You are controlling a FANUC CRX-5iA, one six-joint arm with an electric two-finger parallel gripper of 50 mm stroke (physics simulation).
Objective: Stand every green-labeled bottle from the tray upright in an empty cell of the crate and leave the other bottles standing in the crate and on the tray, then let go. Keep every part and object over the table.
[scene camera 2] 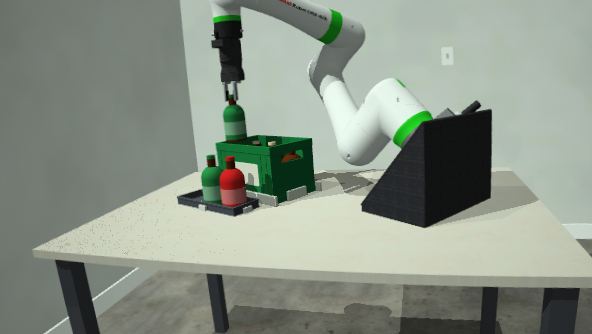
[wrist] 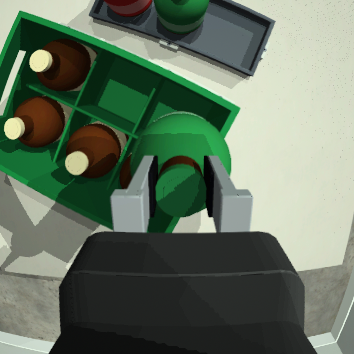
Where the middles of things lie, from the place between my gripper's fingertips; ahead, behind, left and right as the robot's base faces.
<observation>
The red bottle (scene camera 2: pixel 232 181) is 230 mm below my hand, 220 mm to the left of it and 20 mm behind it.
</observation>
